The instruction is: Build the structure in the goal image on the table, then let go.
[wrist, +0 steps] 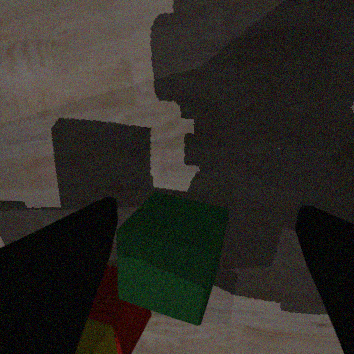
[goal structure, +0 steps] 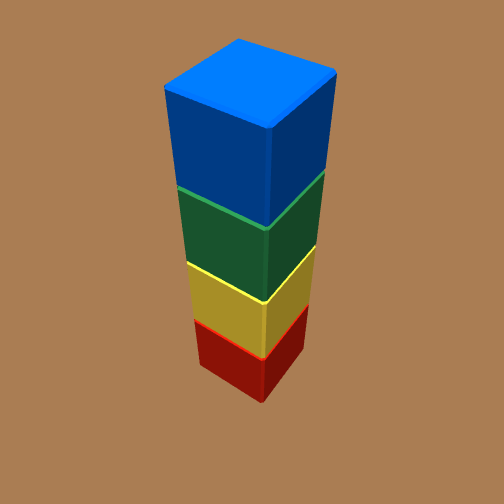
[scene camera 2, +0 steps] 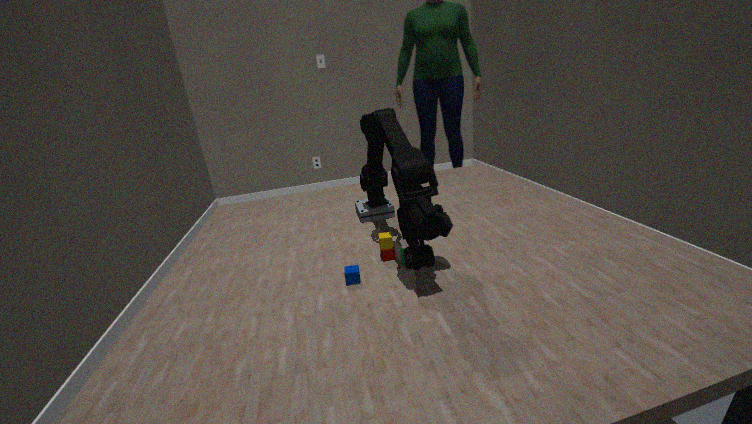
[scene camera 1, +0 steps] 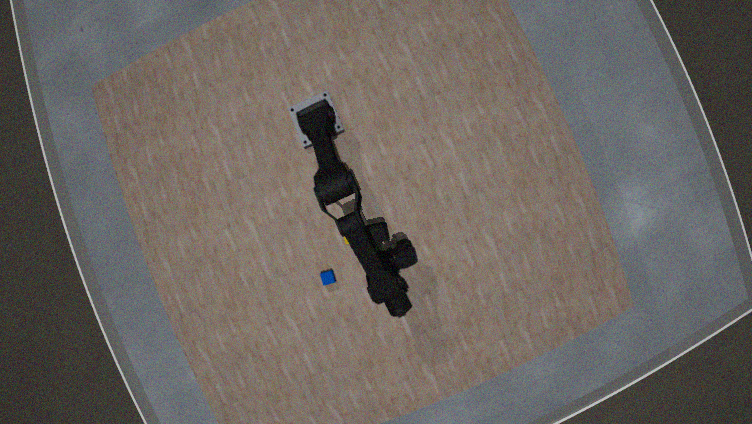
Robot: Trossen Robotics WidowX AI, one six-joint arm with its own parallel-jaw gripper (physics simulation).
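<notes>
A green cube point(wrist: 170, 245) point(scene camera 2: 402, 257) lies on the table. My gripper point(wrist: 208, 213) is open and low over it; in the wrist view the cube shows between the two fingers, nearer the left one. In the scene camera 2 view the gripper hides most of the cube. A red cube point(scene camera 2: 388, 254) point(wrist: 120, 312) stands beside the green one, with a yellow cube point(scene camera 2: 386, 240) point(wrist: 97, 337) on top of it. In the scene camera 1 view a sliver of the yellow cube point(scene camera 1: 347, 240) shows beside the arm. A blue cube point(scene camera 1: 327, 277) point(scene camera 2: 352, 275) stands apart from the others.
The arm's grey base plate point(scene camera 1: 341, 129) point(scene camera 2: 374, 212) is fixed on the wooden table point(scene camera 1: 210, 210) point(scene camera 2: 263, 326). The arm reaches over the cubes and casts shadows beside them. A person in a green top point(scene camera 2: 437, 42) stands behind the table.
</notes>
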